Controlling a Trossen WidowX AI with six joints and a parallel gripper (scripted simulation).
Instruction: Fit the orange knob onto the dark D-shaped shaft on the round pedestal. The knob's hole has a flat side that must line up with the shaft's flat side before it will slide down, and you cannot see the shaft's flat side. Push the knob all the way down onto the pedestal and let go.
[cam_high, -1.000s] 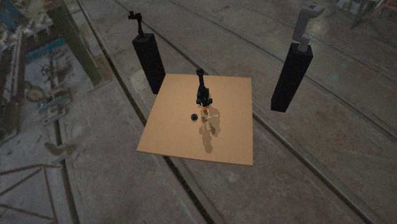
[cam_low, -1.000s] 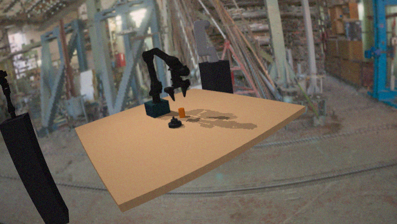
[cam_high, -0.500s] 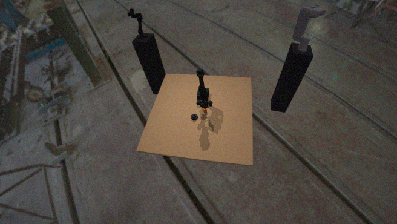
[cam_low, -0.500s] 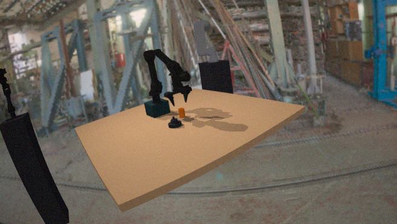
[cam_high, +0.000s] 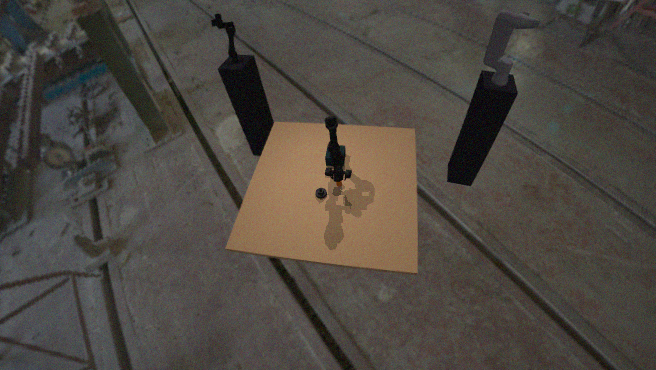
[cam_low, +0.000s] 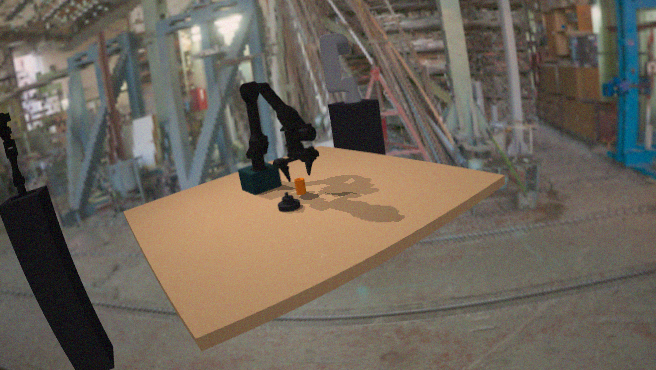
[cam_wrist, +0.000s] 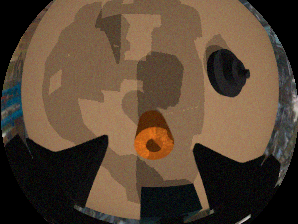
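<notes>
My gripper tip is now 3 cm above the orange knob. Also, from my gripper tip: pedestal (11 cm to the right, 11 cm ahead, 3 cm below).
</notes>
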